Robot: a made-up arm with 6 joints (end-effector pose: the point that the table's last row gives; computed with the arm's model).
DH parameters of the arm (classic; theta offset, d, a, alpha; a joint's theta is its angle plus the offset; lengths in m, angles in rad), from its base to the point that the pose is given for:
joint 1: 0 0.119 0 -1.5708
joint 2: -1.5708 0 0.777 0
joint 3: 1.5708 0.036 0 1.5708
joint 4: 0 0.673 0 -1.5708
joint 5: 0 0 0 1.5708
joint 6: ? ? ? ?
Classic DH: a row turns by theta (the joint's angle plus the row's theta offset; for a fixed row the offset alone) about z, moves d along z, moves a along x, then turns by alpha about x.
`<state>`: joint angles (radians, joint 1 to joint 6).
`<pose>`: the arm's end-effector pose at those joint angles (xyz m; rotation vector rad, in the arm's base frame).
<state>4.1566 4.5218 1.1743 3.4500 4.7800 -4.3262</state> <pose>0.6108 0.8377 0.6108 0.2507 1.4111 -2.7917</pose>
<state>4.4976 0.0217 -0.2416 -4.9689 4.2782 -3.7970</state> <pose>-0.0490 0.1621 1.4904 -2.3914 -0.0602 1.3442</pose>
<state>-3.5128 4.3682 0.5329 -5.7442 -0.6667 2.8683</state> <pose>1.4098 -0.5414 -0.0674 0.3152 1.9329 0.1842</pose>
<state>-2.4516 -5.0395 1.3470 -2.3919 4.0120 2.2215</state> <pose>-0.6867 -0.7046 -0.1702 1.1492 0.9866 1.6371</pose>
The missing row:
joint 6: 0 0.135 0 0
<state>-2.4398 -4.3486 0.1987 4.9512 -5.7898 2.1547</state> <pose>-1.0768 -0.8761 -0.5926 2.5115 -0.4841 -1.2889</pose>
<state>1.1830 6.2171 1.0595 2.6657 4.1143 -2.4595</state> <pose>0.2042 0.4600 1.1371 -0.3279 2.7954 -0.3587</pose>
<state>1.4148 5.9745 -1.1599 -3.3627 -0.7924 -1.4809</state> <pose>-0.1686 -0.9759 1.0309 0.1755 -1.0164 2.8016</pose>
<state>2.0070 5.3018 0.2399 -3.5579 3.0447 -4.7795</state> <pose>0.3929 -0.9406 0.9401 -2.5242 -0.1288 0.3725</pose>
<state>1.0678 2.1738 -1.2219 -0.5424 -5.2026 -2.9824</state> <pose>0.6486 1.1259 0.0226 -2.2326 -1.0328 -1.7076</pose>
